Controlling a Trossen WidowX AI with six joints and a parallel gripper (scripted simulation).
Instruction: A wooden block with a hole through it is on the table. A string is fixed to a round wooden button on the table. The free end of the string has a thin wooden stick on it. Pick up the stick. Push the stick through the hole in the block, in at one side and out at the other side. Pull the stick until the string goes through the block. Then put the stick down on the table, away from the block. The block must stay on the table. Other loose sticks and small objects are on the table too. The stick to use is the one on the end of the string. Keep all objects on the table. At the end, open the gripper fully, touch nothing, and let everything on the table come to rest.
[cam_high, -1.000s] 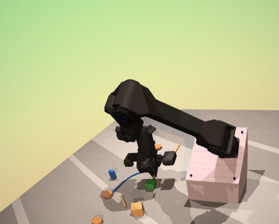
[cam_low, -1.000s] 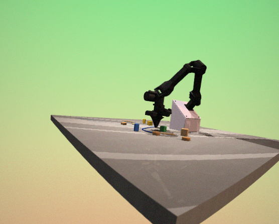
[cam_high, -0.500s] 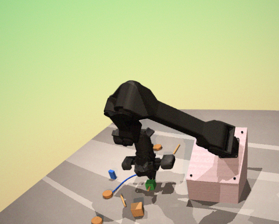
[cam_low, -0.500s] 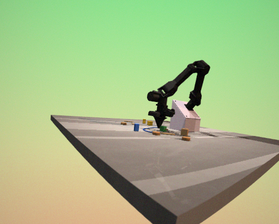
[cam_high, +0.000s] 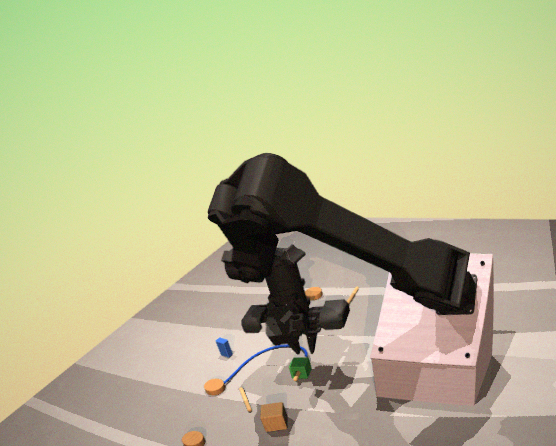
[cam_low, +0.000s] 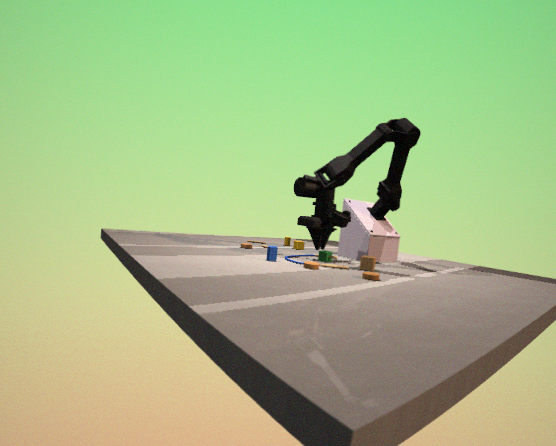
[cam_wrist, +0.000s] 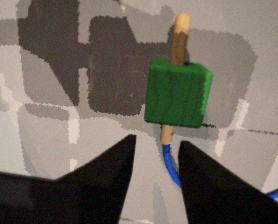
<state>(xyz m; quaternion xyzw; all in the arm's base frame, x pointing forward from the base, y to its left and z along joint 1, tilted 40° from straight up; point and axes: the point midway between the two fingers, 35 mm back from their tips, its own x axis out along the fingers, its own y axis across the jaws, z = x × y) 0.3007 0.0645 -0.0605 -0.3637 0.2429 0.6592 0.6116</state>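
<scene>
Right now the green block is 3 cm to the left of my gripper tip and 2 cm below it. Round my gripper tip: round wooden button: 14 cm ahead, 11 cm to the left, 3 cm below; then thin wooden stick: 1 cm to the left, 2 cm below; then tan cube: 2 cm behind, 17 cm to the left, 1 cm below.
</scene>
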